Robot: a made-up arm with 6 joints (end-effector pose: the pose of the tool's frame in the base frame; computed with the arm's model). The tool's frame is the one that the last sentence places. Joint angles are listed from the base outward.
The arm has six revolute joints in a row. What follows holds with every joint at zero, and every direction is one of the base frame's.
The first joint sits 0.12 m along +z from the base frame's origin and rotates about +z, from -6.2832 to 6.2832 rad.
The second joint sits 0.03 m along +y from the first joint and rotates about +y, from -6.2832 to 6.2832 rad.
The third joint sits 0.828 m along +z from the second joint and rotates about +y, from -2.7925 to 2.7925 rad.
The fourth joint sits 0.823 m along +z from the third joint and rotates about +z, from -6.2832 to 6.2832 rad.
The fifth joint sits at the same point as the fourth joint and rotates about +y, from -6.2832 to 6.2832 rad.
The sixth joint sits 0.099 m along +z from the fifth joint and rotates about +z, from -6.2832 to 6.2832 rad.
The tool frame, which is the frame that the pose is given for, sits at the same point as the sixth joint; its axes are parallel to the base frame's.
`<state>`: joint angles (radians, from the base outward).
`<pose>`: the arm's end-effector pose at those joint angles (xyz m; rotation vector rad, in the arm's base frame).
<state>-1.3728 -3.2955 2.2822 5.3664 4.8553 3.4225</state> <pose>-0.0153 0.6241 -0.3059 -1.2019 1.6270 0.0910</pose>
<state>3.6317 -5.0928 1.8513 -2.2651 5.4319 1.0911</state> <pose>-0.6736 -0.4582 -0.4611 1.5629 1.7763 0.2550</pose>
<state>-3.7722 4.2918 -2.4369 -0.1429 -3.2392 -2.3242</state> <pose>0.0341 -0.0603 -0.4303 0.9836 0.9809 0.2842</pose>
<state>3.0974 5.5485 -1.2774 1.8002 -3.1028 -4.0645</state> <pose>1.2078 -0.0797 0.4259 1.4774 -0.3952 -2.3993</pose>
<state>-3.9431 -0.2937 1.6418 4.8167 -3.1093 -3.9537</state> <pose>-0.3483 0.3120 1.0728 1.2094 1.3224 -0.1343</pose>
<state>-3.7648 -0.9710 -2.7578 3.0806 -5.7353 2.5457</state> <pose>0.0926 -0.1074 -0.1396 -2.2292 -0.0502 1.1638</pose>
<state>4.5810 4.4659 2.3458 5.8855 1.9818 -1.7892</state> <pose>0.0389 0.3334 0.5523 -0.2534 -2.6207 0.7665</pose>
